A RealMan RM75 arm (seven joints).
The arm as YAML. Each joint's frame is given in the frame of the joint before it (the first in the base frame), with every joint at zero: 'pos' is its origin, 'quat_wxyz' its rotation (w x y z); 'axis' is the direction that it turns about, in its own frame. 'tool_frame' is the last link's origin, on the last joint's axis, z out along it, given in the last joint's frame.
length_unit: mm
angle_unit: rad
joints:
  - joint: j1
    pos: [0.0, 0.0, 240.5]
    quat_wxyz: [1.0, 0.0, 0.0, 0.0]
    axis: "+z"
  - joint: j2
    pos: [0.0, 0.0, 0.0]
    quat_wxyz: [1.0, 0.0, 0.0, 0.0]
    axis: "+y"
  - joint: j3
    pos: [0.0, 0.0, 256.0]
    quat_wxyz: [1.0, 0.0, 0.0, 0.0]
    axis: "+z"
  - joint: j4
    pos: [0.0, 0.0, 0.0]
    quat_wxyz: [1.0, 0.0, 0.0, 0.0]
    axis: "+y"
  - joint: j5
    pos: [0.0, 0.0, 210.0]
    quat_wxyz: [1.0, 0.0, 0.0, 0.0]
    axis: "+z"
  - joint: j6
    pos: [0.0, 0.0, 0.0]
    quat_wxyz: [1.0, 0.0, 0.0, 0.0]
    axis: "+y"
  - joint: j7
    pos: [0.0, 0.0, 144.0]
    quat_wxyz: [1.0, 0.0, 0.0, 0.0]
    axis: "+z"
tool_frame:
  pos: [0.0, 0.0, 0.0]
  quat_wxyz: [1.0, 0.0, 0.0, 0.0]
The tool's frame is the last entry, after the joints.
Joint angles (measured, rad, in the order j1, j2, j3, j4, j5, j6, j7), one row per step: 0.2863, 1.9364, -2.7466, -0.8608, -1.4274, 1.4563, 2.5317; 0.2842, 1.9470, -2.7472, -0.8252, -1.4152, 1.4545, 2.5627; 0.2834, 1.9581, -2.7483, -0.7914, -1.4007, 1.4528, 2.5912; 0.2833, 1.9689, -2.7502, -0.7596, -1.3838, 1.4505, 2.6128; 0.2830, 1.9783, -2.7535, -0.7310, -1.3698, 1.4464, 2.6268; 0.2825, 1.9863, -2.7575, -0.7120, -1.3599, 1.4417, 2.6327; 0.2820, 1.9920, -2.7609, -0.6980, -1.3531, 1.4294, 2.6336; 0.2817, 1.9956, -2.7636, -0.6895, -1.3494, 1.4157, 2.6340; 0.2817, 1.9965, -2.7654, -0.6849, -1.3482, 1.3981, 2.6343; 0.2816, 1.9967, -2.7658, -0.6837, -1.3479, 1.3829, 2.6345; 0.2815, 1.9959, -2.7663, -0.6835, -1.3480, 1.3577, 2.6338; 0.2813, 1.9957, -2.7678, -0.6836, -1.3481, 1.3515, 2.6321; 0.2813, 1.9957, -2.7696, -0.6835, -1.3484, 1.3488, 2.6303
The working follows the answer.
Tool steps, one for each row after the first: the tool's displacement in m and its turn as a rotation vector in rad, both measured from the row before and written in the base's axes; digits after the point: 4 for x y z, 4 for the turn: 0.0074, -0.0017, -0.0006, 0.0041, 0.0115, -0.0167; 0.0067, -0.0016, -0.0008, 0.0047, 0.0119, -0.0171; 0.0064, -0.0016, -0.0008, 0.0042, 0.0076, -0.0194; 0.0056, -0.0017, -0.0011, 0.0002, 0.0008, -0.0180; 0.0035, -0.0015, -0.0018, -0.0037, -0.0009, -0.0136; 0.0030, -0.0009, -0.0025, -0.0118, -0.0024, -0.0132; 0.0020, -0.0004, -0.0025, -0.0136, -0.0003, -0.0093; 0.0017, 0.0002, -0.0024, -0.0170, 0.0010, -0.0072; 0.0010, 0.0003, -0.0020, -0.0141, 0.0029, -0.0053; 0.0015, 0.0006, -0.0031, -0.0235, 0.0042, -0.0079; 0.0003, 0.0000, -0.0010, -0.0073, -0.0007, -0.0018; 0.0000, -0.0001, -0.0006, -0.0045, -0.0018, -0.0003
Tool pose at each row, in the base's axes (x y z in m, rotation vector in rad; rounded; the steps above come from the unrounded poses): 0.2899, 0.2851, 0.0050, -1.2040, 0.4753, 0.5758; 0.2973, 0.2834, 0.0043, -1.1923, 0.4933, 0.5694; 0.3040, 0.2818, 0.0036, -1.1798, 0.5116, 0.5630; 0.3104, 0.2801, 0.0027, -1.1680, 0.5276, 0.5518; 0.3161, 0.2785, 0.0017, -1.1618, 0.5382, 0.5369; 0.3195, 0.2770, -0.0001, -1.1612, 0.5462, 0.5239; 0.3225, 0.2761, -0.0026, -1.1685, 0.5552, 0.5085; 0.3245, 0.2757, -0.0051, -1.1785, 0.5644, 0.4972; 0.3262, 0.2759, -0.0074, -1.1921, 0.5745, 0.4877; 0.3272, 0.2762, -0.0094, -1.2032, 0.5842, 0.4816; 0.3287, 0.2767, -0.0125, -1.2220, 0.5995, 0.4718; 0.3291, 0.2767, -0.0135, -1.2285, 0.6021, 0.4681; 0.3291, 0.2766, -0.0141, -1.2329, 0.6021, 0.4656

